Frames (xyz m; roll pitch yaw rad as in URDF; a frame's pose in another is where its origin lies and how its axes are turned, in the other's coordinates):
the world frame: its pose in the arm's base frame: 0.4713 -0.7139 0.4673 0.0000 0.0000 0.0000
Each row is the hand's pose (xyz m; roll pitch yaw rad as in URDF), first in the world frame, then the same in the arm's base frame.
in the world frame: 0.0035 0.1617 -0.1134 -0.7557 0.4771 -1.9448
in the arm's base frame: 0.4748 -0.5522 0.3539 -0.7557 0.4771 -1.9448
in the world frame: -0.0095 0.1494 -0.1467 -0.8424 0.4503 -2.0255
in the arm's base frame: 0.4618 -0.5645 0.3206 -0.8424 0.4503 -2.0255
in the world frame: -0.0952 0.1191 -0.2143 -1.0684 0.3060 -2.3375
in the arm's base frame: 0.3761 -0.5948 0.2530 -1.0684 0.3060 -2.3375
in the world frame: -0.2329 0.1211 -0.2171 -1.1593 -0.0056 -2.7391
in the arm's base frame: 0.2384 -0.5928 0.2502 -1.1593 -0.0056 -2.7391
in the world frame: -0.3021 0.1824 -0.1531 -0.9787 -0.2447 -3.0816
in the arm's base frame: 0.1692 -0.5315 0.3142 -0.9787 -0.2447 -3.0816
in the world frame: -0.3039 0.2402 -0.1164 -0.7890 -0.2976 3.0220
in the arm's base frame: 0.1674 -0.4737 0.3509 -0.7890 -0.2976 3.0220
